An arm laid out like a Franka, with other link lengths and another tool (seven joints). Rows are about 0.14 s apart.
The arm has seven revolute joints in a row. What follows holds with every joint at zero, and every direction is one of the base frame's. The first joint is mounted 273.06 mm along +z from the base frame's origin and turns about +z. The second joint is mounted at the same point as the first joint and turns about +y. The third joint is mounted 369.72 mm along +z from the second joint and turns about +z. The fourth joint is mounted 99.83 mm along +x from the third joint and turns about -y. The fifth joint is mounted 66.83 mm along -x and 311.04 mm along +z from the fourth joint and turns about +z. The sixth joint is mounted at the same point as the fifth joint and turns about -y. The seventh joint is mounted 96.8 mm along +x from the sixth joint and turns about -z. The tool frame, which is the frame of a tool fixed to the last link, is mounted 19 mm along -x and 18 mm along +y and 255.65 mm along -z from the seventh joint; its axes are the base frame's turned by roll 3.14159, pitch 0.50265 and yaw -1.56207 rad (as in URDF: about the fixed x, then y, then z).
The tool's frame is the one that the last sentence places.
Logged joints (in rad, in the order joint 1, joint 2, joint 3, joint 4, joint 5, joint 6, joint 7), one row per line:
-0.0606, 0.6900, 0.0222, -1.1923, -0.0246, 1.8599, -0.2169
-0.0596, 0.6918, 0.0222, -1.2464, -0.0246, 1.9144, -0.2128
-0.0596, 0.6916, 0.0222, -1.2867, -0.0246, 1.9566, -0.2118
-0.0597, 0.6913, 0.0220, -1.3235, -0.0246, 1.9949, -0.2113
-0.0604, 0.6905, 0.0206, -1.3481, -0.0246, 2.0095, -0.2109
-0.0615, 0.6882, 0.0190, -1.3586, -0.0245, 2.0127, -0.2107
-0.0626, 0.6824, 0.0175, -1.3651, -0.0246, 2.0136, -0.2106
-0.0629, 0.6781, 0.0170, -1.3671, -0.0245, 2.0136, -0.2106
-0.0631, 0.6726, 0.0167, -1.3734, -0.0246, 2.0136, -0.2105
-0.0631, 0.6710, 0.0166, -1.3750, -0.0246, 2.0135, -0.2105
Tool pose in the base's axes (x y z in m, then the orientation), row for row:
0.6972, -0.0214, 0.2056, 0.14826, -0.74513, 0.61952, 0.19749
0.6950, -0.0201, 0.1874, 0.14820, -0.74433, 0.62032, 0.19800
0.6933, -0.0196, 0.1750, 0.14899, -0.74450, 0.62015, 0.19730
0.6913, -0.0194, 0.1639, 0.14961, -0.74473, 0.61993, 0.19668
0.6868, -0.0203, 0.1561, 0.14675, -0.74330, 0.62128, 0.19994
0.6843, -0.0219, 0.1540, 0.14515, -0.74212, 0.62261, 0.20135
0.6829, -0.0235, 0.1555, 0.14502, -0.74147, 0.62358, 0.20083
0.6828, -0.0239, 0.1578, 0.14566, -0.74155, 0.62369, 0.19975
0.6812, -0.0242, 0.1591, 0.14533, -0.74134, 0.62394, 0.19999
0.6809, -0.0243, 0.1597, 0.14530, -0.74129, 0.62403, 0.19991
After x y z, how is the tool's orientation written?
As a quaternion, w x y z.
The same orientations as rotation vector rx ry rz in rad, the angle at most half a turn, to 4 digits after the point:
-2.1428, 1.7816, 0.5679
-2.1406, 1.7840, 0.5694
-2.1401, 1.7827, 0.5672
-2.1400, 1.7814, 0.5652
-2.1394, 1.7882, 0.5755
-2.1379, 1.7936, 0.5800
-2.1362, 1.7965, 0.5786
-2.1356, 1.7962, 0.5753
-2.1354, 1.7972, 0.5761
-2.1353, 1.7975, 0.5758

